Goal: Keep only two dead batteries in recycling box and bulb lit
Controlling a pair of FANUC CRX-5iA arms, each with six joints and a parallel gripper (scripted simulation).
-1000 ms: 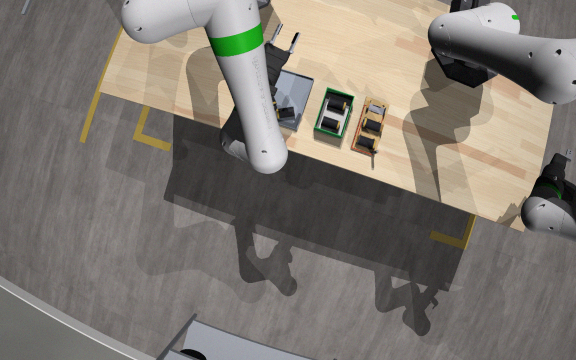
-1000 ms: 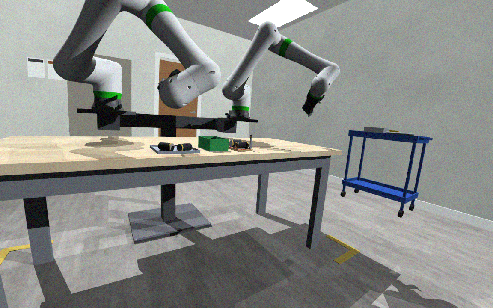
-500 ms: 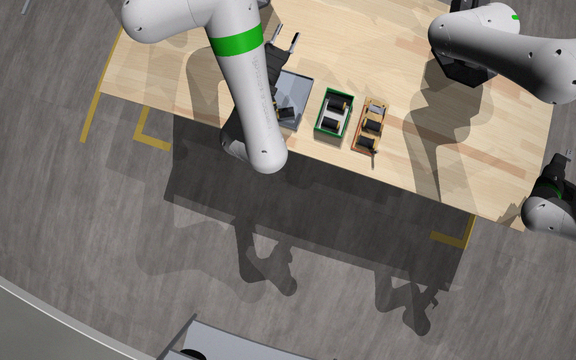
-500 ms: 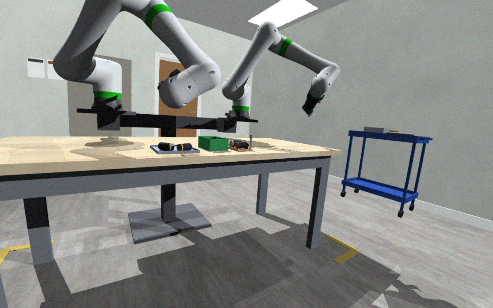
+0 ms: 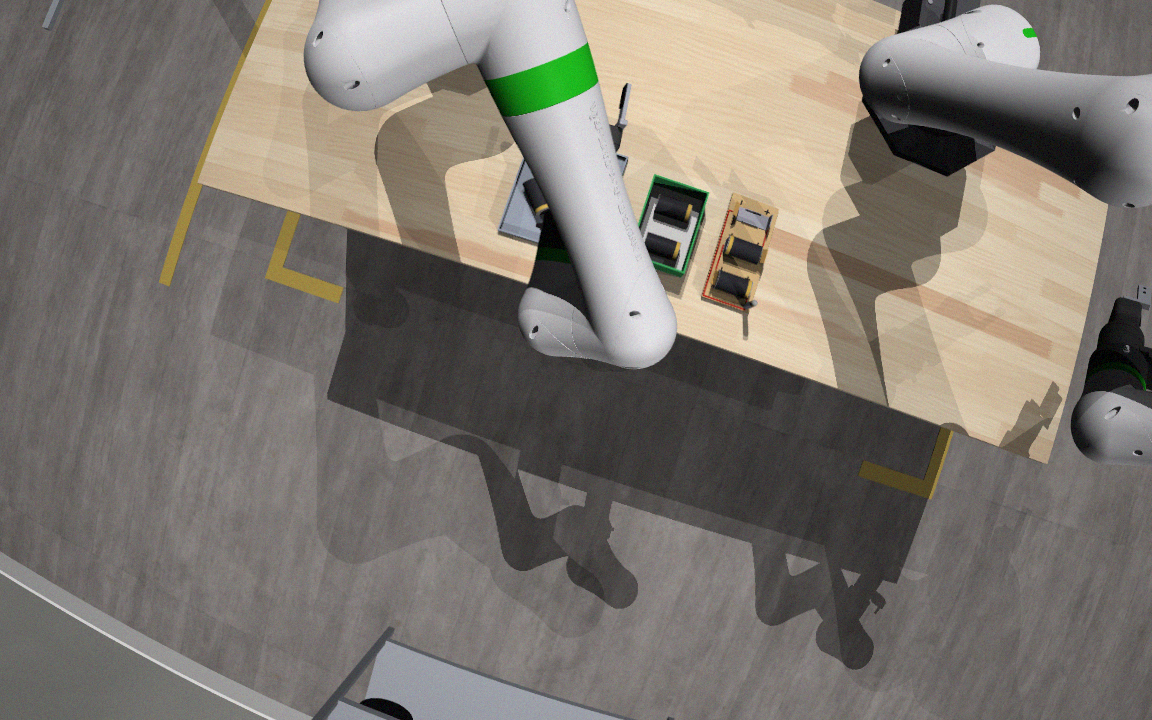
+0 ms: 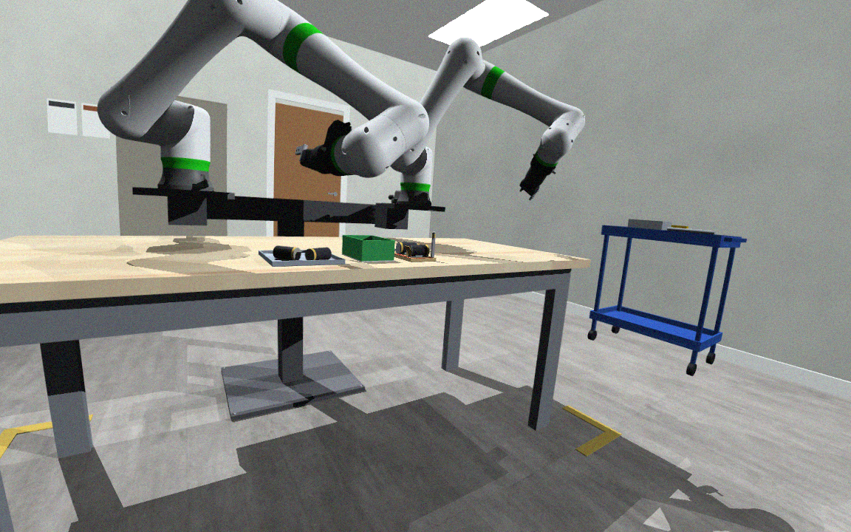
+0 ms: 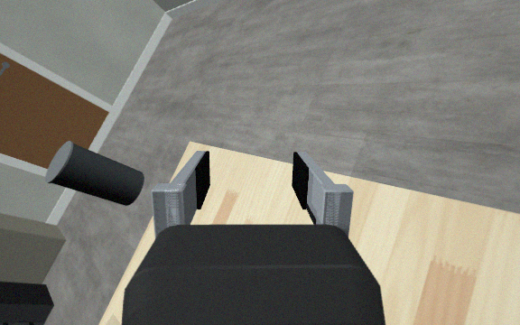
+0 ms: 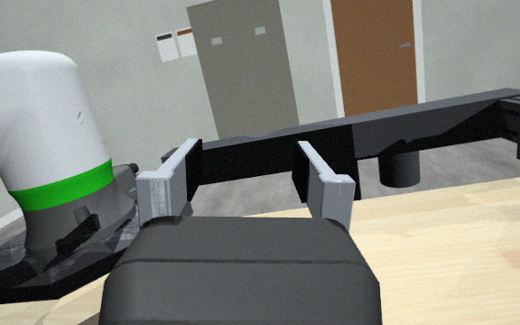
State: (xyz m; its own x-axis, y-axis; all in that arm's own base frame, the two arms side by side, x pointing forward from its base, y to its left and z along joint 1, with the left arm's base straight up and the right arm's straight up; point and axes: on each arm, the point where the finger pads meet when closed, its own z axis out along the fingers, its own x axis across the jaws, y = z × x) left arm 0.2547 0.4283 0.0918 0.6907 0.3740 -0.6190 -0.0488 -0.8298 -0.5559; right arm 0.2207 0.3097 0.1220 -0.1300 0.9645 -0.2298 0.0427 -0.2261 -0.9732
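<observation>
Right now the grey tray is 280 mm below my right hand, 100 mm ahead of it and 50 mm to the right of it. Round my right hand: green recycling box 270 mm below, 140 mm to the left, 110 mm ahead.
</observation>
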